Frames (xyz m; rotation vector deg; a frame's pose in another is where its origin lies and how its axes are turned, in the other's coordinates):
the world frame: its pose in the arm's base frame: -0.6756 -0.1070 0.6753 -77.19 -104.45 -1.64
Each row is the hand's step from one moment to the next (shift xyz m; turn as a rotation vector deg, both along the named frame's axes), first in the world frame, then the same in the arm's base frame.
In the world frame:
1: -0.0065 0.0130 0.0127 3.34 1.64 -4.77
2: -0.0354 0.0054 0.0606 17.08 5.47 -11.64
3: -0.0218 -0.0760 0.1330 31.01 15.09 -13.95
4: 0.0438 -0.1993 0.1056 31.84 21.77 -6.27
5: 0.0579 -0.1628 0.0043 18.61 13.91 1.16
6: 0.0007 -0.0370 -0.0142 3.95 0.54 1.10
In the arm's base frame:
1: 0.0030 0.0064 -0.0179 3.98 1.02 4.44
2: -0.0302 0.0035 -0.0635 10.33 10.03 15.81
3: -0.1394 0.0140 -0.0656 18.51 23.77 21.83
4: -0.2248 0.0001 0.0474 19.12 30.85 14.49
5: -0.1354 -0.0215 0.1052 9.20 20.81 4.86
6: -0.0208 -0.0217 0.0258 -0.48 3.81 1.54

